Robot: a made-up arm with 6 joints.
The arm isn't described. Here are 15 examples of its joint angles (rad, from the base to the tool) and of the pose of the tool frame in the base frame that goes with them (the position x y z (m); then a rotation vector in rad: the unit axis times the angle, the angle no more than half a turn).
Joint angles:
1: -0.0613 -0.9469 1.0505 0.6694 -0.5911 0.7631
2: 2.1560 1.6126 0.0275 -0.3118 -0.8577 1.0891
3: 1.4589 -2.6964 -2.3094 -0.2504 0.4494 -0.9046
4: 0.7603 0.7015 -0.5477 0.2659 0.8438 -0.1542
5: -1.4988 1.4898 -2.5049 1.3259 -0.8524 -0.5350
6: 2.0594 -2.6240 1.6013 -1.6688 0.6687 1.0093
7: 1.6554 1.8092 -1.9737 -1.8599 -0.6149 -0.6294
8: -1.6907 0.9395 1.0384 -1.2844 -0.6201 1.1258
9: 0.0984 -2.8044 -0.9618 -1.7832 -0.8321 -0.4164
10: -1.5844 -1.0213 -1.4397 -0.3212 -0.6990 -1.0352
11: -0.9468 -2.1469 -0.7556 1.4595 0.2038 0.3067
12: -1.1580 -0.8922 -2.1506 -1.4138 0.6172 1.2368
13: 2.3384 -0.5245 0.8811 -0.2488 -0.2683 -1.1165
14: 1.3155 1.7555 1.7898 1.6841 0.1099 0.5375
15: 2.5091 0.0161 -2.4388 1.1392 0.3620 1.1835
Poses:
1: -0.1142 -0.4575 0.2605 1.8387 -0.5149 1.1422
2: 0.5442 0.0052 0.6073 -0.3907 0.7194 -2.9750
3: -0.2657 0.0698 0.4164 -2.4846 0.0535 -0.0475
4: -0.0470 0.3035 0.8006 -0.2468 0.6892 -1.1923
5: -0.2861 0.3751 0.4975 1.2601 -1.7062 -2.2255
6: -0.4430 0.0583 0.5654 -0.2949 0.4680 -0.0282
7: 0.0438 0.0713 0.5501 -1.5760 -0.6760 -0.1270
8: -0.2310 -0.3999 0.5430 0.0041 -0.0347 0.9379
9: 0.1121 -0.0651 0.5354 -2.7237 -0.6027 0.7652
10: 0.1918 -0.1522 0.4414 2.4487 0.4465 -0.1454
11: 0.4447 0.1942 0.7785 -0.3766 -0.2766 -2.1092
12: 0.4034 -0.1590 0.6264 0.0704 2.5571 1.0000
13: -0.1157 0.2391 0.7487 0.3093 0.1021 0.2250
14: 0.3326 0.0696 0.2643 1.5518 2.6128 0.1671
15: 0.4593 0.4337 0.5910 -0.7776 1.4944 -1.2995
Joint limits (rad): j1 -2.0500..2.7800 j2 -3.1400..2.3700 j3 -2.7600..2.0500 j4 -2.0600..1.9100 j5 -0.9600..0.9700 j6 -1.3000..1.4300
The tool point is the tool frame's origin. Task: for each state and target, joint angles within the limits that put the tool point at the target. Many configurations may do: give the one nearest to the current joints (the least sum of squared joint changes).
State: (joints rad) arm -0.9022 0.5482 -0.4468 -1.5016 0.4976 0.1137
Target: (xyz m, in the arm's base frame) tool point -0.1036 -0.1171 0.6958
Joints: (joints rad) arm -1.0522 0.2033 -0.0709 -0.6380 0.4567 -0.2482
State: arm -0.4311 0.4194 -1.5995 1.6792 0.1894 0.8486
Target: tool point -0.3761 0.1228 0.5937
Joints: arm -0.2093 1.1433 -1.2334 1.9100 -0.5391 0.7502
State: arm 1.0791 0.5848 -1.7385 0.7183 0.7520 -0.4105
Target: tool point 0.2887 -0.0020 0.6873
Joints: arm 1.5105 1.1524 -1.5733 0.9680 0.7023 -0.3001
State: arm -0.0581 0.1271 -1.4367 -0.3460 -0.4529 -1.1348
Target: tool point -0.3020 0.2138 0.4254
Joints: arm -0.0263 0.0423 -1.3911 -0.0307 -0.7892 -1.2041
